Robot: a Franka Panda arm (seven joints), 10 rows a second.
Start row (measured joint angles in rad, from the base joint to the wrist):
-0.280 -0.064 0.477 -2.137 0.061 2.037 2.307
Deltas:
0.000 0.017 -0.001 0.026 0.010 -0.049 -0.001
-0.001 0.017 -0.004 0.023 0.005 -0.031 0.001
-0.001 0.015 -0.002 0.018 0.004 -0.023 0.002
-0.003 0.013 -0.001 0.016 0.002 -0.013 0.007
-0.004 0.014 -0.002 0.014 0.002 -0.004 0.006
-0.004 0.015 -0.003 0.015 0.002 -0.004 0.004
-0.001 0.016 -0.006 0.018 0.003 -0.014 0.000
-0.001 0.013 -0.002 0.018 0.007 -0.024 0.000
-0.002 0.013 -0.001 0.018 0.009 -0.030 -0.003
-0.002 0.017 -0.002 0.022 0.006 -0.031 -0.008
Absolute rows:
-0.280 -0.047 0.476 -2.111 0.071 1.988 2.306
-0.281 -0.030 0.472 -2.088 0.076 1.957 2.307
-0.282 -0.015 0.470 -2.070 0.080 1.934 2.309
-0.285 -0.002 0.469 -2.054 0.082 1.921 2.316
-0.289 0.012 0.467 -2.040 0.084 1.917 2.322
-0.293 0.027 0.464 -2.025 0.086 1.913 2.326
-0.294 0.043 0.458 -2.007 0.089 1.899 2.326
-0.295 0.056 0.456 -1.989 0.096 1.875 2.326
-0.297 0.069 0.455 -1.971 0.105 1.845 2.323
-0.299 0.086 0.453 -1.949 0.111 1.814 2.315

